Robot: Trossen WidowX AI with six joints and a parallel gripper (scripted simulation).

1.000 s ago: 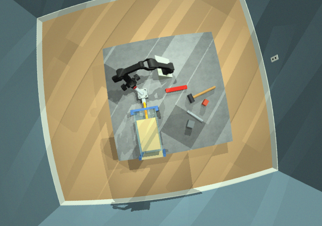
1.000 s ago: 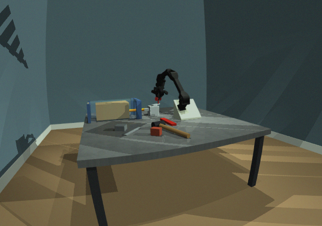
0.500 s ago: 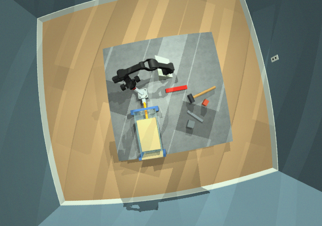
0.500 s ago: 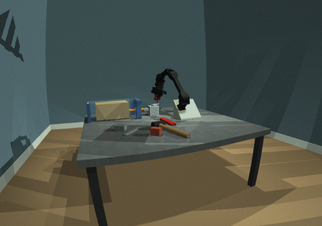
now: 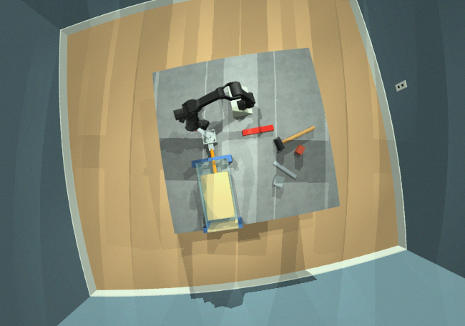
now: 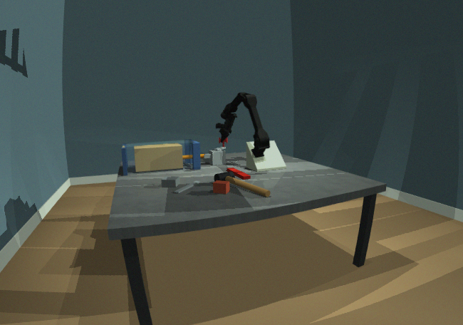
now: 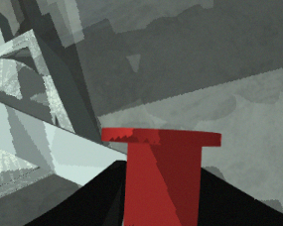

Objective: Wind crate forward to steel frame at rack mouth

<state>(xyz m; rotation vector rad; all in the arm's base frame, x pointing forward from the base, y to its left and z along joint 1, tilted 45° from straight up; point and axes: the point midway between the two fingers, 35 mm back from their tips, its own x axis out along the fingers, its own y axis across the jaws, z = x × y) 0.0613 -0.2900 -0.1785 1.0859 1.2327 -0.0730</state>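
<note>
Now: the winch handle 30 mm to the left of my gripper tip, 30 mm below it and 20 mm ahead of it. Also, from my gripper tip: grey winch 100 mm below, 60 mm to the left, 50 mm ahead; then red flat bar 420 mm to the left, 130 mm below, 110 mm ahead; then red spool-shaped handle grip 10 mm to the left, 10 mm behind.
</note>
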